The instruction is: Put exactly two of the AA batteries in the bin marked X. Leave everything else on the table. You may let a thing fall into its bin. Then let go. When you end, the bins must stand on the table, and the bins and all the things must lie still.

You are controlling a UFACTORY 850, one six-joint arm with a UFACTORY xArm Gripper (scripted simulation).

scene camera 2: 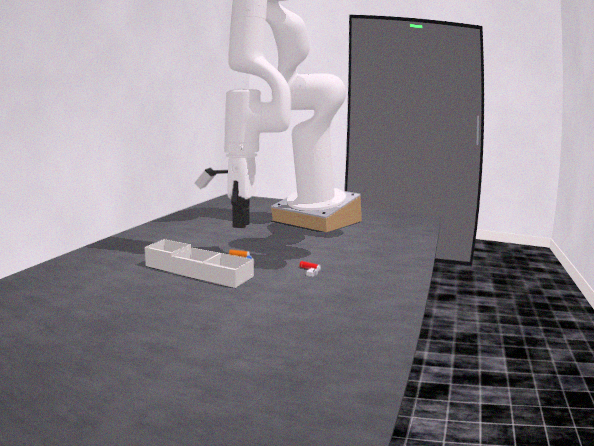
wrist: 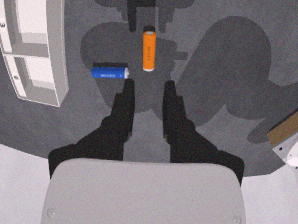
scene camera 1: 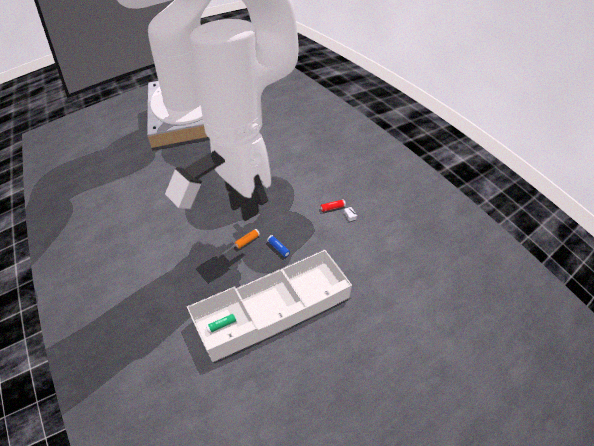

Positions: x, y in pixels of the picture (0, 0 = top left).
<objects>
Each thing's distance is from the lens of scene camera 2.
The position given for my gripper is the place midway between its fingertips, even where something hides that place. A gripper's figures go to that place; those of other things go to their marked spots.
my gripper (scene camera 2: 241, 226): 1.17 m
white three-part bin (scene camera 2: 222, 269): 0.99 m
</objects>
